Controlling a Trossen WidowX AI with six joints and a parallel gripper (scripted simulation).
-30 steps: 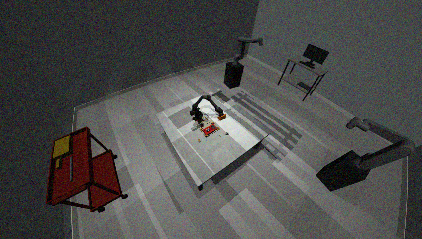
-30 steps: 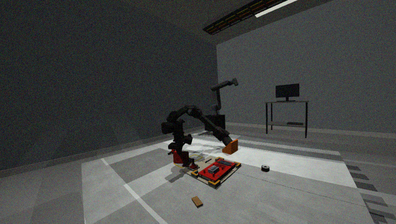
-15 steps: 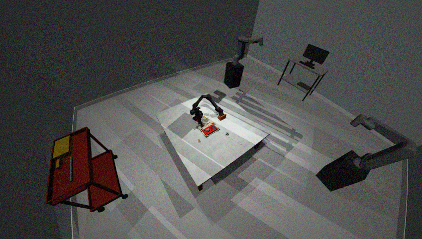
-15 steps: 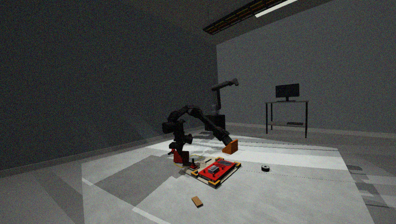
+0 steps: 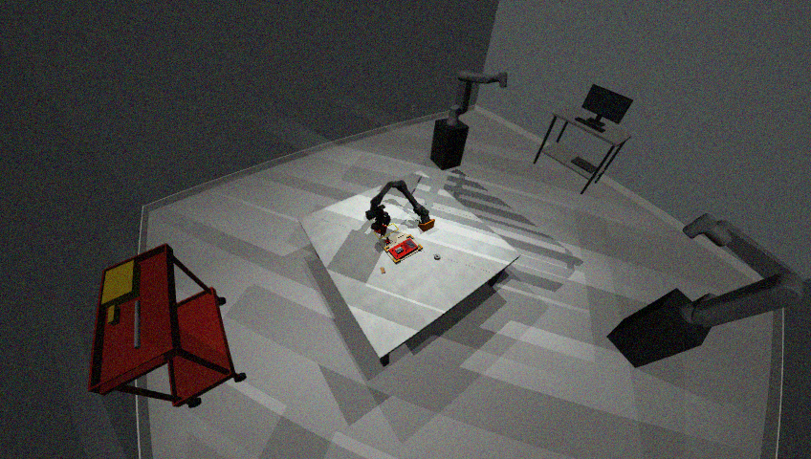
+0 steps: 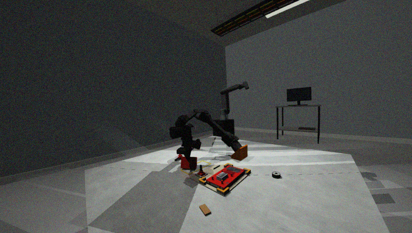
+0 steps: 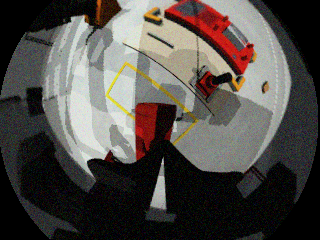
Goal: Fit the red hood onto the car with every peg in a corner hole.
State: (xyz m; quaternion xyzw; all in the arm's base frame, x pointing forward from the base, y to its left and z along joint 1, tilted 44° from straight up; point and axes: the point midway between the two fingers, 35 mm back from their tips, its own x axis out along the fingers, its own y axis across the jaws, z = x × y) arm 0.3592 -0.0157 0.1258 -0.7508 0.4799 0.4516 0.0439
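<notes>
Right now the red hood is 2 cm below my gripper tip, 1 cm to the right of it and 1 cm behind it. From my gripper tip the other things lie so: small wooden block (33 cm to the left, 13 cm ahead, 5 cm below); then grey engine block (25 cm to the left, 5 cm behind, 3 cm below).
</notes>
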